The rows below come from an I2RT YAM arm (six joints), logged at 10 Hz.
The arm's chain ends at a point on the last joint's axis. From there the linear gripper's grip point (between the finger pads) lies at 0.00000 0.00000 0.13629 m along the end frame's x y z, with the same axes.
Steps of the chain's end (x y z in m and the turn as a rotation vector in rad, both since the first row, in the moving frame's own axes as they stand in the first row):
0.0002, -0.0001, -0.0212, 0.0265, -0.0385, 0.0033
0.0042, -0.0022, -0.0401, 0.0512, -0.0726, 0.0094
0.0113, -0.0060, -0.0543, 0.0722, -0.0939, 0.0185
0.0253, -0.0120, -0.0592, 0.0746, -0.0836, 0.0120
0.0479, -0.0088, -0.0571, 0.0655, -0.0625, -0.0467
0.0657, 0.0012, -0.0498, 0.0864, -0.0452, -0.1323
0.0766, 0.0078, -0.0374, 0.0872, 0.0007, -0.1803
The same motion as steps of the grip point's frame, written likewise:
-0.0050, -0.0037, -0.0213, 0.0265, -0.0385, 0.0033
-0.0056, -0.0092, -0.0406, 0.0512, -0.0726, 0.0094
-0.0014, -0.0159, -0.0553, 0.0722, -0.0939, 0.0185
0.0140, -0.0222, -0.0601, 0.0746, -0.0836, 0.0120
0.0392, -0.0175, -0.0577, 0.0655, -0.0625, -0.0467
0.0588, -0.0101, -0.0504, 0.0864, -0.0452, -0.1323
0.0756, -0.0040, -0.0379, 0.0872, 0.0007, -0.1803

